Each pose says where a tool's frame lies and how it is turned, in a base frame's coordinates. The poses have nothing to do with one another.
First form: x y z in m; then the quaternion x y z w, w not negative.
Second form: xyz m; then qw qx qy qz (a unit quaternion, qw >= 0). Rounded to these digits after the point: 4 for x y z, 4 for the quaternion.
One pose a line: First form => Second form
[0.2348 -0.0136 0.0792 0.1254 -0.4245 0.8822 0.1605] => [0.2348 -0.0136 0.0792 0.1605 0.1254 -0.4245 0.8822]
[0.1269 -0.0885 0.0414 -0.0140 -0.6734 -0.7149 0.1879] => [0.1269 -0.0885 0.0414 0.1879 -0.0140 -0.6734 -0.7149]
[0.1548 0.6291 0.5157 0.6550 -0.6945 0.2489 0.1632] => [0.1548 0.6291 0.5157 0.1632 0.6550 -0.6945 0.2489]
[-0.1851 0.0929 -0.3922 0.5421 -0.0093 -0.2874 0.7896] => [-0.1851 0.0929 -0.3922 0.7896 0.5421 -0.0093 -0.2874]
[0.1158 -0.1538 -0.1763 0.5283 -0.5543 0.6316 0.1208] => [0.1158 -0.1538 -0.1763 0.1208 0.5283 -0.5543 0.6316]
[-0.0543 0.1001 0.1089 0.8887 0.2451 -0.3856 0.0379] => [-0.0543 0.1001 0.1089 0.0379 0.8887 0.2451 -0.3856]
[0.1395 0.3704 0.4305 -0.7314 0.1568 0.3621 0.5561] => [0.1395 0.3704 0.4305 0.5561 -0.7314 0.1568 0.3621]
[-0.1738 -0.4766 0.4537 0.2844 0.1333 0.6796 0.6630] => [-0.1738 -0.4766 0.4537 0.6630 0.2844 0.1333 0.6796]
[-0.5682 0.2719 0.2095 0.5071 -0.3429 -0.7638 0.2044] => [-0.5682 0.2719 0.2095 0.2044 0.5071 -0.3429 -0.7638]
